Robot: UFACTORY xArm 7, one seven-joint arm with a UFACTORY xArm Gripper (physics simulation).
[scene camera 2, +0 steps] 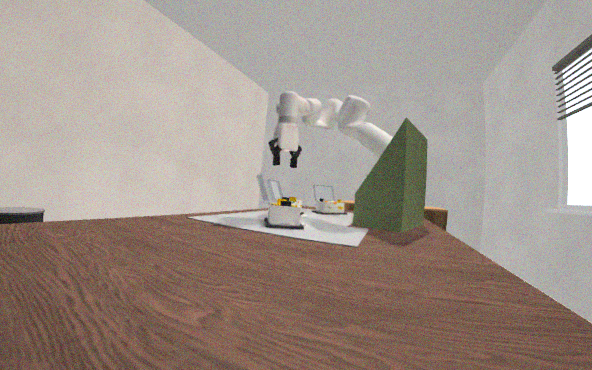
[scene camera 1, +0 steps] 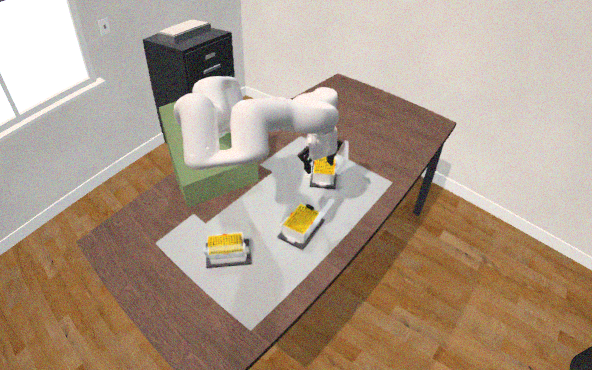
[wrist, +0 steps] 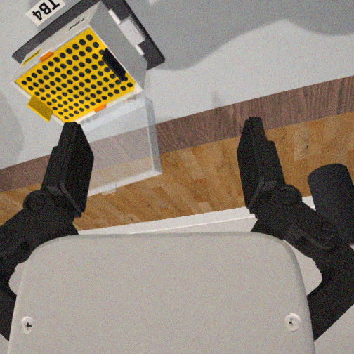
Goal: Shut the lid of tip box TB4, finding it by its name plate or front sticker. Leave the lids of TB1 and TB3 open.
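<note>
Tip box TB4, the middle box, has a yellow tip rack; its name plate reads TB4 in the wrist view. Its clear lid stands open on the table's front-edge side. TB1 is the far box, its lid open. TB3 is the left box, its lid open. Plates are unreadable in the scene views. My gripper is open and empty, above the boxes; in the wrist view the lid shows near the left finger.
The boxes stand on a pale grey mat on the brown table. A green block stands behind the mat. A dark cabinet is at the back.
</note>
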